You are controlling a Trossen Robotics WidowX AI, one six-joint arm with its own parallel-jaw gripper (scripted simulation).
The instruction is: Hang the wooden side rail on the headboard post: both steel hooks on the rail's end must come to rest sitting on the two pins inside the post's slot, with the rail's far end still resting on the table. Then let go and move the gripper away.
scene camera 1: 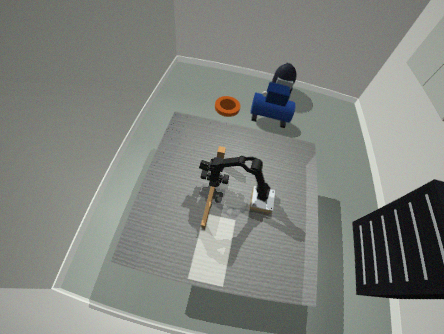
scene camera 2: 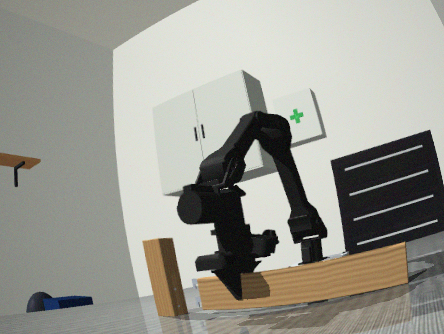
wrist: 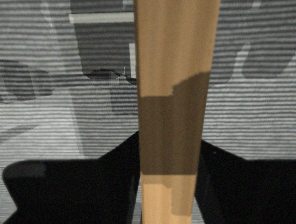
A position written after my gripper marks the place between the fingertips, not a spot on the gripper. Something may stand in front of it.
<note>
I see my gripper (scene camera 2: 243, 298), a wooden side rail (scene camera 2: 381, 268) and a headboard post (scene camera 2: 160, 255).
The wooden side rail also shows in the wrist view (wrist: 173, 53). My gripper is seen too in the wrist view (wrist: 160, 133).
</note>
